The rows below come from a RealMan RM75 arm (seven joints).
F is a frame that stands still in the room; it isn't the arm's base.
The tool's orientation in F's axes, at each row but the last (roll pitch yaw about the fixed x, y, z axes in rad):
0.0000 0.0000 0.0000
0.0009 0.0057 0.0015
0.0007 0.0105 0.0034
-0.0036 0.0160 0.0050
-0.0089 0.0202 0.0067
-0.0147 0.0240 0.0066
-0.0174 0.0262 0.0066
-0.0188 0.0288 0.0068
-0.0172 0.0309 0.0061
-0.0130 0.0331 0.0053
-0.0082 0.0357 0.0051
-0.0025 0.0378 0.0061
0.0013 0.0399 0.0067
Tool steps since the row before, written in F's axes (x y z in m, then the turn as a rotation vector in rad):
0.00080 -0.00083 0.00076 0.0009 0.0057 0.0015
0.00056 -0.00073 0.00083 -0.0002 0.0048 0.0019
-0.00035 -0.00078 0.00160 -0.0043 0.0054 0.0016
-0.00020 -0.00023 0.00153 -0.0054 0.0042 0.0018
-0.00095 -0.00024 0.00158 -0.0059 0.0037 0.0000
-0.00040 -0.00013 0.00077 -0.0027 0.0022 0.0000
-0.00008 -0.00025 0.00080 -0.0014 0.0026 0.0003
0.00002 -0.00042 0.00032 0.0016 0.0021 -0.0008
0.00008 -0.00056 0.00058 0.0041 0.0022 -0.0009
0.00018 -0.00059 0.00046 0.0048 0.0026 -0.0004
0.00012 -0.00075 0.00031 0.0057 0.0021 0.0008
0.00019 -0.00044 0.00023 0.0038 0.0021 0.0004
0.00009 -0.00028 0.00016 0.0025 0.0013 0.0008
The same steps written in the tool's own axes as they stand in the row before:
0.00080 -0.00083 0.00076 0.0009 0.0057 0.0015
0.00055 -0.00073 0.00083 -0.0002 0.0048 0.0019
-0.00037 -0.00078 0.00160 -0.0043 0.0054 0.0016
-0.00023 -0.00023 0.00153 -0.0054 0.0042 0.0017
-0.00098 -0.00025 0.00156 -0.0059 0.0037 -0.0001
-0.00042 -0.00014 0.00076 -0.0027 0.0022 0.0000
-0.00010 -0.00026 0.00079 -0.0014 0.0026 0.0003
0.00001 -0.00043 0.00031 0.0016 0.0021 -0.0007
0.00006 -0.00057 0.00057 0.0041 0.0022 -0.0007
0.00016 -0.00060 0.00046 0.0048 0.0026 -0.0002
0.00011 -0.00075 0.00031 0.0057 0.0021 0.0010
0.00018 -0.00044 0.00024 0.0038 0.0021 0.0005
0.00008 -0.00028 0.00016 0.0025 0.0013 0.0009

